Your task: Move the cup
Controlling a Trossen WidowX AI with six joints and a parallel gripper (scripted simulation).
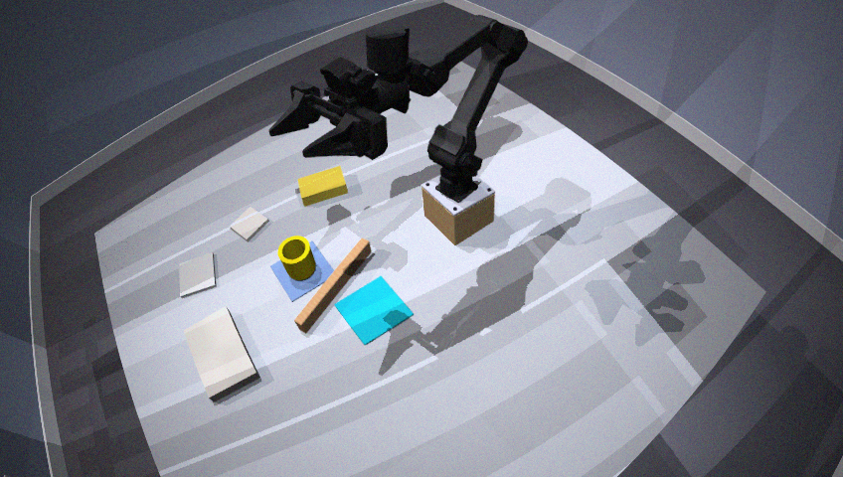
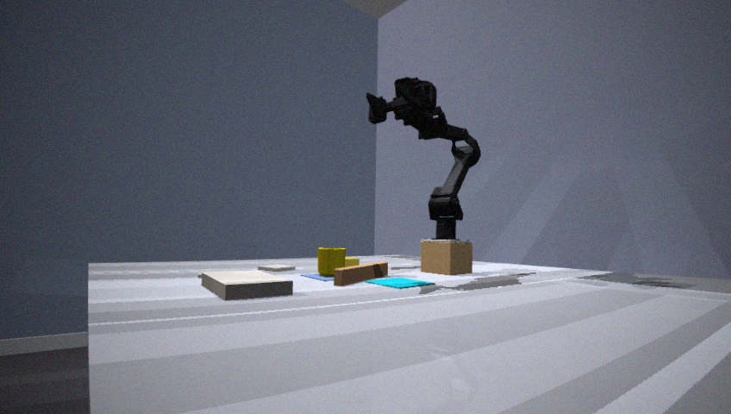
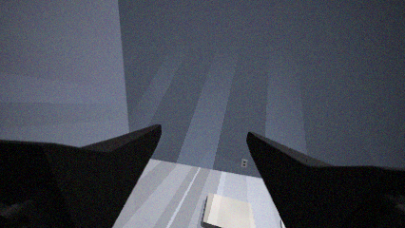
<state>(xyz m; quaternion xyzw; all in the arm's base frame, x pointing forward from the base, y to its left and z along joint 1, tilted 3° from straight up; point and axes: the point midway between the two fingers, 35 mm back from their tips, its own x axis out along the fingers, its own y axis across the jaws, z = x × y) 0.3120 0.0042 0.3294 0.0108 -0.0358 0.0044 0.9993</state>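
My gripper tip is now 2 cm past the yellow cup, 16 cm to the left of it and 41 cm above it. From my gripper tip the other things lie so: red marble: 2 cm behind, 17 cm to the right, 43 cm below; cyan pad: 5 cm behind, 3 cm to the left, 45 cm below; wooden bar: 3 cm behind, 7 cm to the right, 44 cm below.
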